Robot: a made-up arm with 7 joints.
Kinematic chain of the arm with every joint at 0, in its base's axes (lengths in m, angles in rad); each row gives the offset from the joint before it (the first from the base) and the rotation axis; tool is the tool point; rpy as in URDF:
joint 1: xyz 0 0 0.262 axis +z
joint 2: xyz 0 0 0 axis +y
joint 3: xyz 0 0 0.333 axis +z
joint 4: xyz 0.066 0 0 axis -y
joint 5: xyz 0.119 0 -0.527 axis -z
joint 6: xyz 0 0 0 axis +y
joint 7: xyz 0.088 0 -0.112 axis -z
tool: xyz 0 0 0 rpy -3.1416 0 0
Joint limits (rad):
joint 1: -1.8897..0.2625
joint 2: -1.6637..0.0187
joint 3: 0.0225..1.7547
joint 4: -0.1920..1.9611
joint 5: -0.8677..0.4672
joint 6: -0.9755..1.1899
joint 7: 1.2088..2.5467
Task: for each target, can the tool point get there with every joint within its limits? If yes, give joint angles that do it. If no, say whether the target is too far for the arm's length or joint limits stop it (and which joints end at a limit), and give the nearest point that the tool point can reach.
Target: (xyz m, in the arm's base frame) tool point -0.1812 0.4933 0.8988
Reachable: yes | joints 0.0799 -1.0145 0.8848 1.3728 0.3130 -0.4882 2.1945
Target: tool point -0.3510 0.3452 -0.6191
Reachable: no: joint limits stop it (at a limit: joint 1, joint 2, joint 3) | nearest point -0.1501 0.2343 -0.0503 | short by 0.613 m
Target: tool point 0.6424 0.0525 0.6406
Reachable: yes | joints -0.6333 -0.1476 0.7266 1.1041 0.3026 -0.6432 1.5985
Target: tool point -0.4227 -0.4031 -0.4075
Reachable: no: joint limits stop it (at a limit: joint 1, joint 2, joint 3, joint 5) | nearest point -0.1289 -0.3191 -0.0266 | short by 0.488 m
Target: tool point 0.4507 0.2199 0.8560
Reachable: yes | joints -0.8936 -0.8329 0.7987 1.1640 0.2208 -0.3933 2.2095
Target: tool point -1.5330 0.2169 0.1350
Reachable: no: too far | nearest point -0.8959 0.2967 0.1917 | short by 0.645 m
